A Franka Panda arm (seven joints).
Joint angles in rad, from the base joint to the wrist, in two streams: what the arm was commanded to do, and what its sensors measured. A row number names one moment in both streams.
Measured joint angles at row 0: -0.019 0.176 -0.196 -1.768 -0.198 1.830 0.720
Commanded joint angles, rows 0 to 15: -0.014 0.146 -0.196 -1.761 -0.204 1.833 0.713; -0.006 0.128 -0.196 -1.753 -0.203 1.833 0.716; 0.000 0.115 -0.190 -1.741 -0.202 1.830 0.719; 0.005 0.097 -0.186 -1.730 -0.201 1.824 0.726; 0.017 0.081 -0.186 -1.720 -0.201 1.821 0.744; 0.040 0.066 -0.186 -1.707 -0.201 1.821 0.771; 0.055 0.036 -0.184 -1.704 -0.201 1.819 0.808; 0.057 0.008 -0.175 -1.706 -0.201 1.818 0.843; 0.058 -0.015 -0.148 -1.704 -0.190 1.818 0.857; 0.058 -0.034 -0.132 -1.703 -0.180 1.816 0.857; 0.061 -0.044 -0.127 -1.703 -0.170 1.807 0.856; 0.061 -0.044 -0.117 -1.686 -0.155 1.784 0.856; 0.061 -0.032 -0.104 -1.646 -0.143 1.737 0.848; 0.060 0.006 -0.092 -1.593 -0.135 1.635 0.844; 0.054 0.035 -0.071 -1.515 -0.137 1.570 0.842; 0.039 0.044 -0.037 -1.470 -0.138 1.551 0.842
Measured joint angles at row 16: 0.066 -0.038 -0.100 -1.645 -0.152 1.678 0.845
